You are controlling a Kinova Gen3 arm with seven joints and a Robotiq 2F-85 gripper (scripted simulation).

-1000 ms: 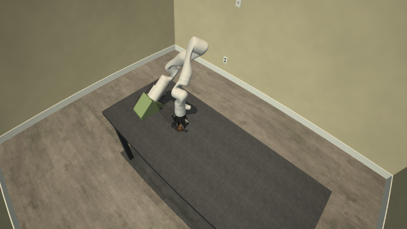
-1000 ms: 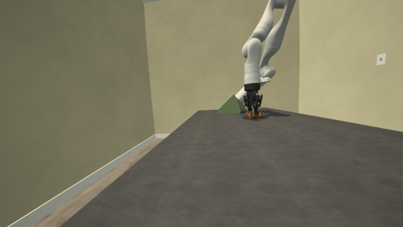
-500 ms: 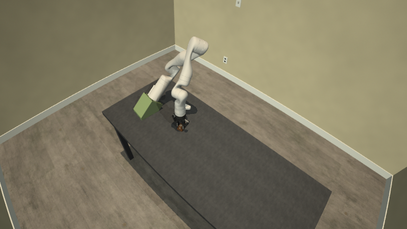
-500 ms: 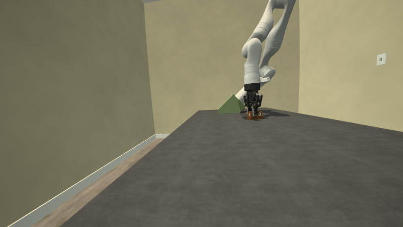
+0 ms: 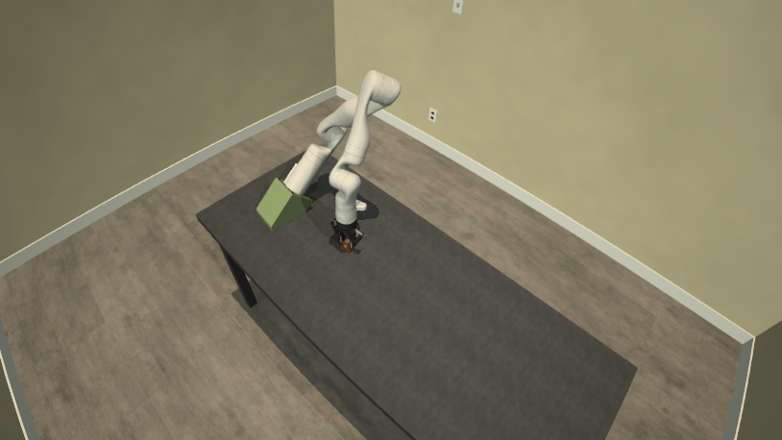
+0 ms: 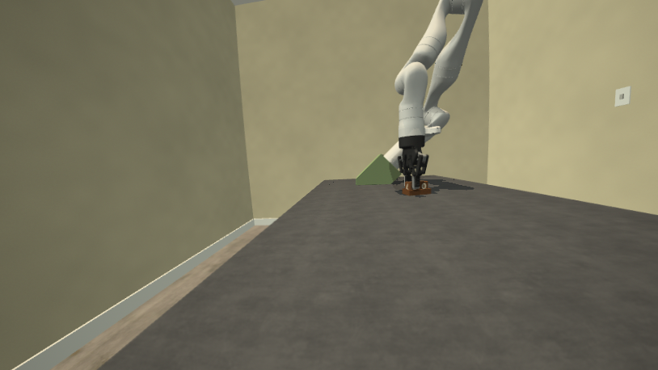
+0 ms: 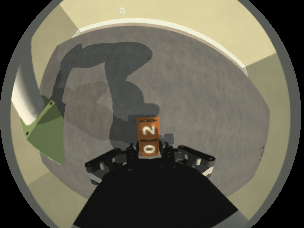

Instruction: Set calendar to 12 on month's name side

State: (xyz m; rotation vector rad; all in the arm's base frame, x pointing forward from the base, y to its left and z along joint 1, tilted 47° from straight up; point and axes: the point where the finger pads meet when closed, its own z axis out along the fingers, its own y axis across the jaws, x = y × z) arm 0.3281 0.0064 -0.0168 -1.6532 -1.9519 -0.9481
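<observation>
The brown calendar tray lies 3 cm below my hand and 2 cm to the left of it.
</observation>
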